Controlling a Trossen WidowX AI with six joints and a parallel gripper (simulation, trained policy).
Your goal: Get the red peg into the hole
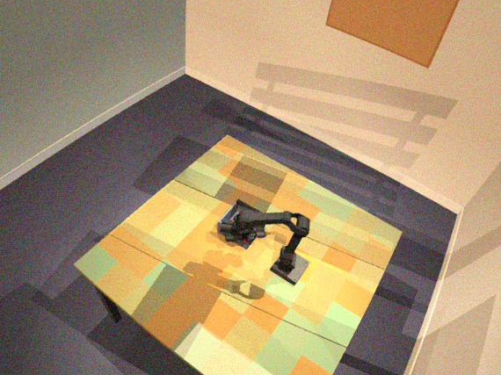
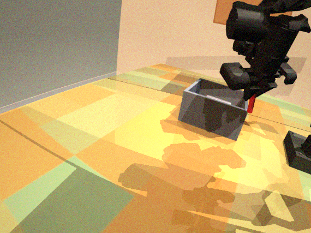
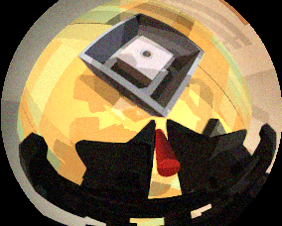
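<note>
Right now the red peg is 20 mm to the left of my gripper tip, 10 mm behind it and 10 mm above it. Round my gripper tip: pale plate: 110 mm to the right, 90 mm below, 80 mm ahead; grey box: 110 mm to the right, 110 mm below, 80 mm ahead.
</note>
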